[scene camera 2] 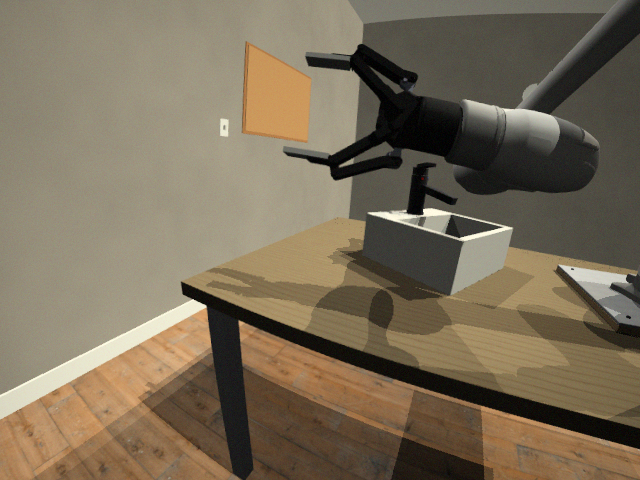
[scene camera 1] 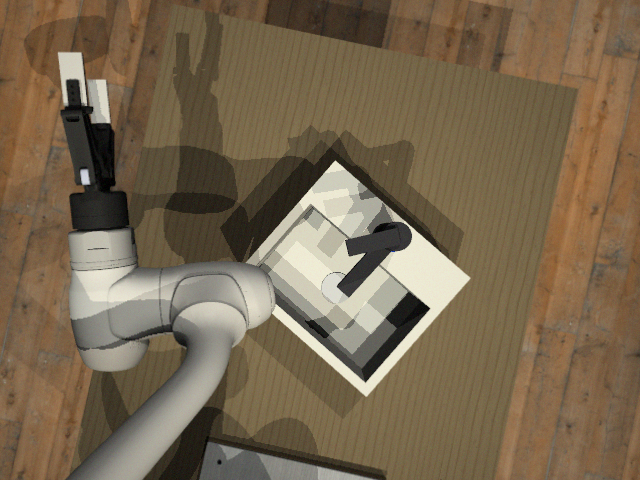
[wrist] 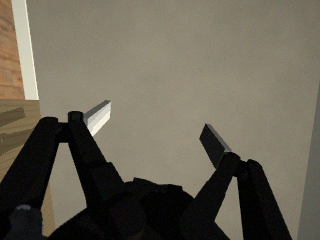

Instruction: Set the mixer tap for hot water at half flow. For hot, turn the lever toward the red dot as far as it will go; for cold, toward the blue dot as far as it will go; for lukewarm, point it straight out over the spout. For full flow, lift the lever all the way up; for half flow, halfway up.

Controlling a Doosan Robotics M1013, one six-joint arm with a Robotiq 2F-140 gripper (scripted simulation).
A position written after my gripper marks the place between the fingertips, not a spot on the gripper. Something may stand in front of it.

In view: my gripper (scene camera 2: 296, 103), a white sink (scene camera 1: 363, 336) and a black mixer tap (scene camera 1: 370, 261).
My gripper also shows in scene camera 1 (scene camera 1: 85, 68) and in the wrist view (wrist: 157, 120). The black mixer tap shows as well in scene camera 2 (scene camera 2: 419, 188).
